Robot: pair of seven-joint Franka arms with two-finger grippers.
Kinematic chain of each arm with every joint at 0, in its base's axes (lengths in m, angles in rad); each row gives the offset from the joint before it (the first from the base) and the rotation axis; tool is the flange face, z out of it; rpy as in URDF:
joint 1: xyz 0 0 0.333 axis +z
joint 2: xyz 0 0 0 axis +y
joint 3: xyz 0 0 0.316 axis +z
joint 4: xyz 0.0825 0 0 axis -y
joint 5: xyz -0.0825 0 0.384 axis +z
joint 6: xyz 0 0 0 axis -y
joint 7: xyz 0.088 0 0 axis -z
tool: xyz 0 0 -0.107 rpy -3.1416 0 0
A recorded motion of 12 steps. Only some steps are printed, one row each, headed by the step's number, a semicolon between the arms.
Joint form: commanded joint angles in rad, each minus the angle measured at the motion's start. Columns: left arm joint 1, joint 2, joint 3, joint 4, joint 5, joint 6, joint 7; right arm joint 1, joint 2, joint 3, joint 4, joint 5, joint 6, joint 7.
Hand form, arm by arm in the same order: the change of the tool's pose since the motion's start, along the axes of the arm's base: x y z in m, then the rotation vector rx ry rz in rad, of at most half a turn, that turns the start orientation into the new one. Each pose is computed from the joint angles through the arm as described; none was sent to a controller.
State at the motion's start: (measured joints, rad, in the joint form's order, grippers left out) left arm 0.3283 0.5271 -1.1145 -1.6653 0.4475 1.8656 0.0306; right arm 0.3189 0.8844 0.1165 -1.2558 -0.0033 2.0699 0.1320
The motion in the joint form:
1: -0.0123 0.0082 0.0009 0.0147 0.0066 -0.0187 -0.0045; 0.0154 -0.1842 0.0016 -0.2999 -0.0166 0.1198 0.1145
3: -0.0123 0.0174 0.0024 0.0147 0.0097 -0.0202 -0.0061; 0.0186 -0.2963 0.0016 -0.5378 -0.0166 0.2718 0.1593
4: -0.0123 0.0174 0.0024 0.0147 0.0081 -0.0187 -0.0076; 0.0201 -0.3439 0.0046 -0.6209 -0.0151 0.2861 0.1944
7: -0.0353 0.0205 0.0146 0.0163 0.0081 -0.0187 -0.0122; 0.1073 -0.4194 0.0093 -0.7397 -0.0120 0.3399 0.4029
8: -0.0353 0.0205 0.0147 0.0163 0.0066 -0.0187 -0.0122; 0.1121 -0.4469 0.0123 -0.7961 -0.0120 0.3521 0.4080
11: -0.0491 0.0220 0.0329 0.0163 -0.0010 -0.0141 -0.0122; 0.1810 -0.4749 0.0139 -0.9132 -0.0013 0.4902 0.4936
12: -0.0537 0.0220 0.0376 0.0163 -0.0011 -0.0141 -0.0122; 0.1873 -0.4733 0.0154 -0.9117 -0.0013 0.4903 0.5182
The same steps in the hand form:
1: -0.0005 -0.0032 0.0011 0.0076 0.0053 -0.0031; -0.0522 -0.0007 0.0105 -0.0326 -0.0105 -0.0717
3: 0.0010 -0.0020 -0.0030 0.0086 0.0129 -0.0012; -0.0964 -0.0126 -0.0014 -0.0318 -0.0359 -0.1053
4: 0.0010 -0.0023 -0.0029 0.0065 0.0132 0.0008; -0.1173 -0.0177 -0.0032 -0.0463 -0.0169 -0.1322
7: -0.0027 -0.0093 -0.0066 0.0110 0.0170 -0.0064; -0.1693 0.0208 0.0009 -0.0592 -0.0221 -0.2469
8: -0.0027 -0.0094 -0.0067 0.0102 0.0182 -0.0059; -0.1858 0.0171 -0.0034 -0.0711 -0.0101 -0.2414
11: -0.0018 -0.0100 -0.0116 0.0108 0.0251 -0.0016; -0.2306 0.0378 -0.0192 -0.0415 -0.0424 -0.2669
12: -0.0020 -0.0105 -0.0128 0.0131 0.0258 -0.0022; -0.2329 0.0416 -0.0195 -0.0424 -0.0409 -0.2838

